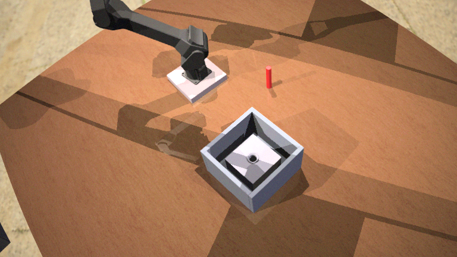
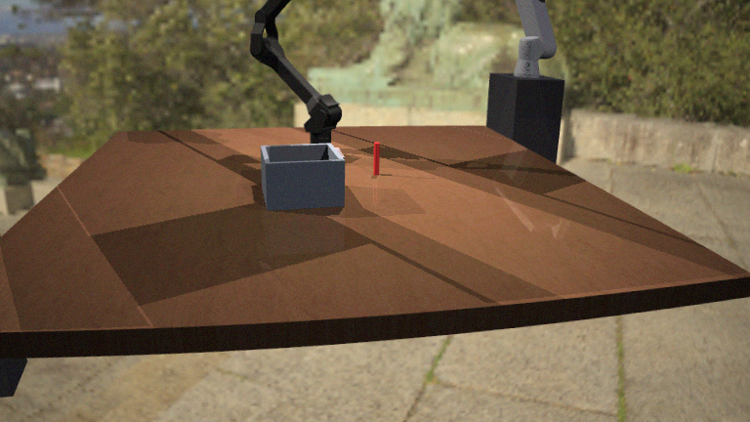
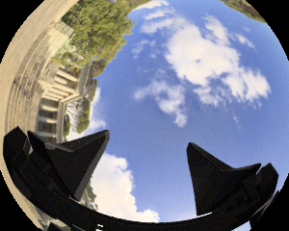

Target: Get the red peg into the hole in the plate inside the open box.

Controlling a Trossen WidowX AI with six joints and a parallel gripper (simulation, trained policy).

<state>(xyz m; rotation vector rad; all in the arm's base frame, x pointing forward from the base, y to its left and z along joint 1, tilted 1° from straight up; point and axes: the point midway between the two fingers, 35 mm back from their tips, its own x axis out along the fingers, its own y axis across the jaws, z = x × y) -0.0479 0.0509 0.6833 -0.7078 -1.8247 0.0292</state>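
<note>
My gripper tip is 25 cm short of the red peg, 3 cm to the right of it and 69 cm above it. From my gripper tip the other things lie so: grey box (38 cm ahead, 19 cm to the right, 70 cm below).
</note>
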